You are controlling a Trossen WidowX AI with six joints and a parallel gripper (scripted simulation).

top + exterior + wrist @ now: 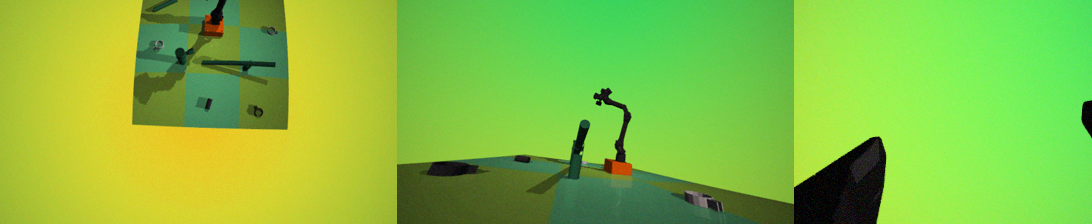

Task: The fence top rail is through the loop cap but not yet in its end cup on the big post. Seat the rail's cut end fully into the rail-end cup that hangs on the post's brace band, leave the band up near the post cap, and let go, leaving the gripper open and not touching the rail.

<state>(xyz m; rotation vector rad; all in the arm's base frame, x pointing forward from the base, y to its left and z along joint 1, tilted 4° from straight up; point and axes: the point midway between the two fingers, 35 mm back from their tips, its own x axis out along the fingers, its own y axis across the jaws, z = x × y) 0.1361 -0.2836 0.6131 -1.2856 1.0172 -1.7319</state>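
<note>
The rail-end cup is 590 mm below my gripper tip, 160 mm ahead of it and 50 mm to the left of it. The rest, counted from my gripper tip: loop cap: 620 mm below, 490 mm to the left, 260 mm ahead; then dark part: 710 mm below, 540 mm ahead, 180 mm to the left.
</note>
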